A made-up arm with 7 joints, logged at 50 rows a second.
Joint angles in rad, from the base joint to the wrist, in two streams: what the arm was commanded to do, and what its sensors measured. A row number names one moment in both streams.
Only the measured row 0 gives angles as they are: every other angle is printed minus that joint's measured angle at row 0.
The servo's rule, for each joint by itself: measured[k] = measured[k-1] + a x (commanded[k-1-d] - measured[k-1]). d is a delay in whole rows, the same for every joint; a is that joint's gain. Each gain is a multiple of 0.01, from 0.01 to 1. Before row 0 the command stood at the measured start. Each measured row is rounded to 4 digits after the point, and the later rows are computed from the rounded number. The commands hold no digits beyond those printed.
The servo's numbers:
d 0
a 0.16 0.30 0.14 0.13 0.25 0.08 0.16
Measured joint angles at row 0:
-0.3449, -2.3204, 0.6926, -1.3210, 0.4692, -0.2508, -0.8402
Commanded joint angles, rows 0 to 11:
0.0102, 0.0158, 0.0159, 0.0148, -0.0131, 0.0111, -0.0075
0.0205, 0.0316, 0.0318, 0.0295, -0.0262, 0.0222, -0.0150
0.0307, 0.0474, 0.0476, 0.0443, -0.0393, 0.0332, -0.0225
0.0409, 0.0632, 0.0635, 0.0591, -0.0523, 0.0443, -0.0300
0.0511, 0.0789, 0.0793, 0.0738, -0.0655, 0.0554, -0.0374
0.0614, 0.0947, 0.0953, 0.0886, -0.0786, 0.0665, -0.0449
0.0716, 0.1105, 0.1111, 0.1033, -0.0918, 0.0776, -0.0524
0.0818, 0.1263, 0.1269, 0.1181, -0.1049, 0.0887, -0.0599
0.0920, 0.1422, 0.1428, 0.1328, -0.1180, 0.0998, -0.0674
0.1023, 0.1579, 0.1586, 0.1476, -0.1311, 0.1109, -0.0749
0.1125, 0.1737, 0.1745, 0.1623, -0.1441, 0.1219, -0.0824
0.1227, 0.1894, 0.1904, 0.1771, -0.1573, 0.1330, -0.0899
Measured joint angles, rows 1 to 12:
0.0016, 0.0047, 0.0022, 0.0019, -0.0033, 0.0009, -0.0012
0.0046, 0.0128, 0.0063, 0.0055, -0.0090, 0.0026, -0.0034
0.0088, 0.0232, 0.0121, 0.0105, -0.0166, 0.0050, -0.0065
0.0139, 0.0352, 0.0193, 0.0168, -0.0255, 0.0081, -0.0103
0.0199, 0.0483, 0.0277, 0.0242, -0.0355, 0.0119, -0.0146
0.0265, 0.0622, 0.0372, 0.0326, -0.0463, 0.0163, -0.0194
0.0337, 0.0767, 0.0475, 0.0418, -0.0577, 0.0212, -0.0247
0.0414, 0.0916, 0.0586, 0.0517, -0.0695, 0.0266, -0.0303
0.0495, 0.1068, 0.0704, 0.0622, -0.0816, 0.0325, -0.0362
0.0579, 0.1221, 0.0827, 0.0733, -0.0940, 0.0388, -0.0424
0.0666, 0.1376, 0.0956, 0.0849, -0.1065, 0.0454, -0.0488
0.0756, 0.1531, 0.1089, 0.0969, -0.1192, 0.0524, -0.0554

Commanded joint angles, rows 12 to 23:
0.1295, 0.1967, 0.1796, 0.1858, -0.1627, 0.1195, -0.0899
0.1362, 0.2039, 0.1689, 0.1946, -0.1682, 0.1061, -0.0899
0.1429, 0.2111, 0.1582, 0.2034, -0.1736, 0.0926, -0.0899
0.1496, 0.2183, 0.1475, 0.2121, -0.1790, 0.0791, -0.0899
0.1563, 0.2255, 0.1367, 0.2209, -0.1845, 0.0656, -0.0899
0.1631, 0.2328, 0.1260, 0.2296, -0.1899, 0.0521, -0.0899
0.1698, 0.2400, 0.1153, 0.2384, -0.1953, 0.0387, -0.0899
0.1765, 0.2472, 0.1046, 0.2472, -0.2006, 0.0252, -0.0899
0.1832, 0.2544, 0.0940, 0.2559, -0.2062, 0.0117, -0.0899
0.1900, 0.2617, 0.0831, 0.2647, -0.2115, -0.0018, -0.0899
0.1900, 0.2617, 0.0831, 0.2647, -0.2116, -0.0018, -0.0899
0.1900, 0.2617, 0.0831, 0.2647, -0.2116, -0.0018, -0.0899
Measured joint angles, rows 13 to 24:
0.0842, 0.1662, 0.1188, 0.1085, -0.1301, 0.0578, -0.0609
0.0925, 0.1775, 0.1258, 0.1197, -0.1396, 0.0617, -0.0655
0.1006, 0.1876, 0.1303, 0.1306, -0.1481, 0.0642, -0.0694
0.1084, 0.1968, 0.1327, 0.1412, -0.1558, 0.0654, -0.0727
0.1161, 0.2054, 0.1333, 0.1516, -0.1630, 0.0654, -0.0755
0.1236, 0.2136, 0.1323, 0.1617, -0.1697, 0.0643, -0.0778
0.1310, 0.2215, 0.1299, 0.1717, -0.1761, 0.0623, -0.0797
0.1383, 0.2292, 0.1264, 0.1815, -0.1822, 0.0593, -0.0813
0.1455, 0.2368, 0.1219, 0.1912, -0.1882, 0.0555, -0.0827
0.1526, 0.2443, 0.1165, 0.2008, -0.1940, 0.0509, -0.0839
0.1586, 0.2495, 0.1118, 0.2091, -0.1984, 0.0467, -0.0849
0.1636, 0.2532, 0.1078, 0.2163, -0.2017, 0.0428, -0.0857

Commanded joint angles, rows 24 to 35:
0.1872, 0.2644, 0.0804, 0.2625, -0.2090, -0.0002, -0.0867
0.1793, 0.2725, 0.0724, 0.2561, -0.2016, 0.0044, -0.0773
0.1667, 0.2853, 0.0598, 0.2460, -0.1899, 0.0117, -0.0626
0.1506, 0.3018, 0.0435, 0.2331, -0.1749, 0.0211, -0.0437
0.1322, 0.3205, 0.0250, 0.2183, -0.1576, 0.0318, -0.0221
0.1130, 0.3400, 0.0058, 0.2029, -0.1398, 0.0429, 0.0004
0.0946, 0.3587, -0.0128, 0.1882, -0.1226, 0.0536, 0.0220
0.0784, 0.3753, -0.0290, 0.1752, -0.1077, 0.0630, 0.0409
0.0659, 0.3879, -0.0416, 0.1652, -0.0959, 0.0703, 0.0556
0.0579, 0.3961, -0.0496, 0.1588, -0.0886, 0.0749, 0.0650
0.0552, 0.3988, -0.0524, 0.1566, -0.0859, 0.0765, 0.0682
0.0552, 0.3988, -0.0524, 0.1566, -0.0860, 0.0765, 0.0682
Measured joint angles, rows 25 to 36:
0.1674, 0.2566, 0.1040, 0.2223, -0.2035, 0.0394, -0.0859
0.1693, 0.2614, 0.0996, 0.2267, -0.2030, 0.0366, -0.0845
0.1689, 0.2686, 0.0940, 0.2292, -0.1997, 0.0346, -0.0810
0.1660, 0.2786, 0.0869, 0.2297, -0.1935, 0.0335, -0.0750
0.1606, 0.2912, 0.0782, 0.2282, -0.1845, 0.0334, -0.0665
0.1530, 0.3058, 0.0681, 0.2249, -0.1733, 0.0342, -0.0558
0.1437, 0.3217, 0.0568, 0.2201, -0.1606, 0.0358, -0.0434
0.1333, 0.3378, 0.0448, 0.2143, -0.1474, 0.0380, -0.0299
0.1225, 0.3528, 0.0327, 0.2079, -0.1345, 0.0406, -0.0162
0.1122, 0.3658, 0.0212, 0.2015, -0.1230, 0.0433, -0.0032
0.1031, 0.3757, 0.0109, 0.1957, -0.1137, 0.0460, 0.0082
0.0954, 0.3826, 0.0020, 0.1906, -0.1068, 0.0484, 0.0178

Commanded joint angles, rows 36 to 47:
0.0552, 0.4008, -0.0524, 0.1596, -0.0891, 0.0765, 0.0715
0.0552, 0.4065, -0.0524, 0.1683, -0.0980, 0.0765, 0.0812
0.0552, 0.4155, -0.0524, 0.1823, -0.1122, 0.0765, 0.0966
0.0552, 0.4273, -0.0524, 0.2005, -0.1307, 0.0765, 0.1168
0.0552, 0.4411, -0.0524, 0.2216, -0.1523, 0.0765, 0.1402
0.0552, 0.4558, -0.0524, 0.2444, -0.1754, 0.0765, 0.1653
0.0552, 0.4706, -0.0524, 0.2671, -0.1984, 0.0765, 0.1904
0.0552, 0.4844, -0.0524, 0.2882, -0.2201, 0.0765, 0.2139
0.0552, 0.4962, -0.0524, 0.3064, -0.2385, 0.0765, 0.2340
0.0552, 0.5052, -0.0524, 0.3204, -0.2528, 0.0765, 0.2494
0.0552, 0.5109, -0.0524, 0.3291, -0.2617, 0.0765, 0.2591
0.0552, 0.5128, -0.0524, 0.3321, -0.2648, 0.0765, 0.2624
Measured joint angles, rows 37 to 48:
0.0890, 0.3881, -0.0056, 0.1866, -0.1024, 0.0506, 0.0264
0.0836, 0.3936, -0.0122, 0.1842, -0.1013, 0.0527, 0.0352
0.0791, 0.4002, -0.0178, 0.1840, -0.1040, 0.0546, 0.0450
0.0753, 0.4083, -0.0226, 0.1861, -0.1107, 0.0564, 0.0565
0.0721, 0.4181, -0.0268, 0.1907, -0.1211, 0.0580, 0.0699
0.0694, 0.4294, -0.0304, 0.1977, -0.1347, 0.0595, 0.0852
0.0671, 0.4418, -0.0335, 0.2067, -0.1506, 0.0609, 0.1020
0.0652, 0.4546, -0.0361, 0.2173, -0.1680, 0.0621, 0.1199
0.0636, 0.4671, -0.0384, 0.2289, -0.1856, 0.0633, 0.1382
0.0623, 0.4785, -0.0404, 0.2408, -0.2024, 0.0644, 0.1560
0.0612, 0.4882, -0.0421, 0.2523, -0.2172, 0.0654, 0.1725
0.0602, 0.4956, -0.0435, 0.2627, -0.2291, 0.0663, 0.1869

